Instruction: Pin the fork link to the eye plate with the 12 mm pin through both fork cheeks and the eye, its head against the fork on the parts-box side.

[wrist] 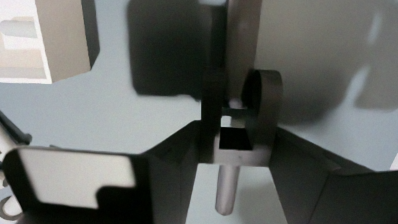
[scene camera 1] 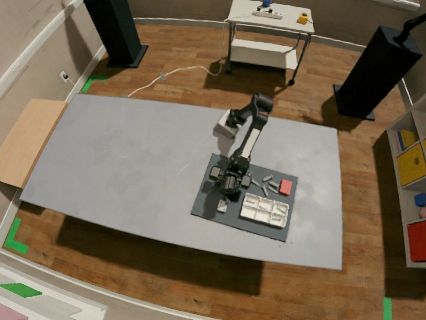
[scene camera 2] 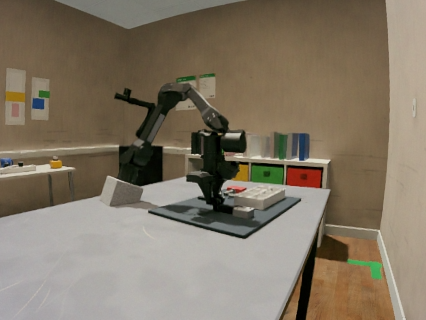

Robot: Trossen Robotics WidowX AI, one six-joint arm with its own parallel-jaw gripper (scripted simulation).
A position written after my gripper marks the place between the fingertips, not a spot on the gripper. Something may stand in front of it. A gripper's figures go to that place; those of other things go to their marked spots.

Labels:
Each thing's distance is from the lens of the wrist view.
my gripper [wrist: 232, 129]: 0.11 m
fork link [wrist: 251, 146]: 0.10 m

